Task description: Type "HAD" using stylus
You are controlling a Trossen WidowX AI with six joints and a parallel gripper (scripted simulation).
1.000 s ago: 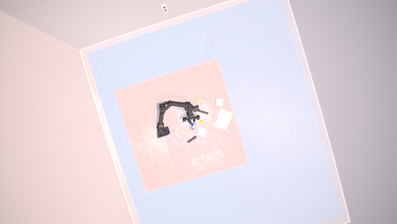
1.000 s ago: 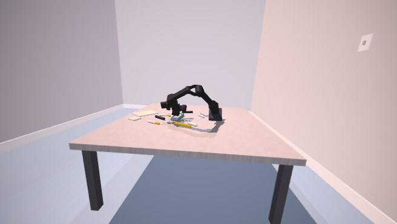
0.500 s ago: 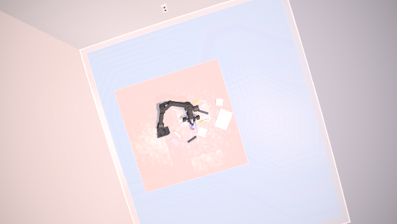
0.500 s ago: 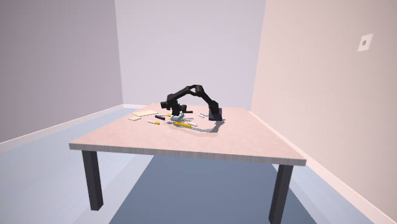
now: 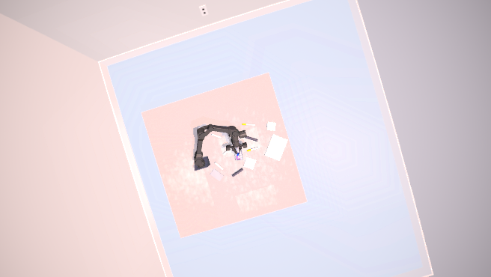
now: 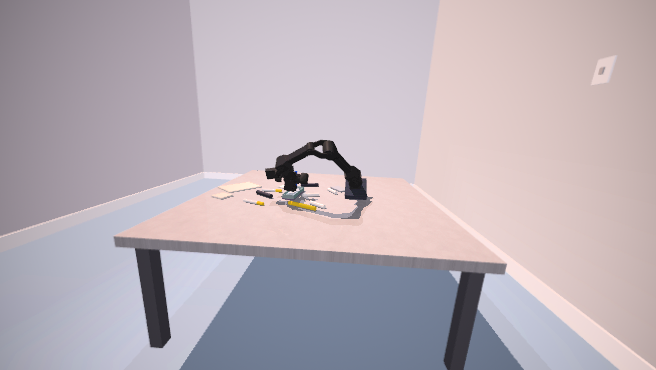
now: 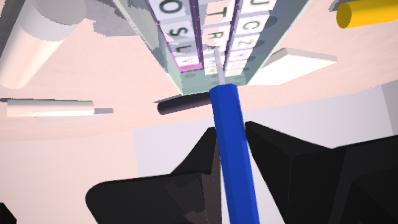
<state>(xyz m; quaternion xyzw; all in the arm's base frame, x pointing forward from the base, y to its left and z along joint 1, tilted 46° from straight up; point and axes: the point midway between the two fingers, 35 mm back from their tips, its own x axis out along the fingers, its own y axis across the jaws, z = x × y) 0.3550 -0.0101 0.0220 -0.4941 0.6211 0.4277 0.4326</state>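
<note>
Right now my gripper tip is 10 mm above the blue stylus.
</note>
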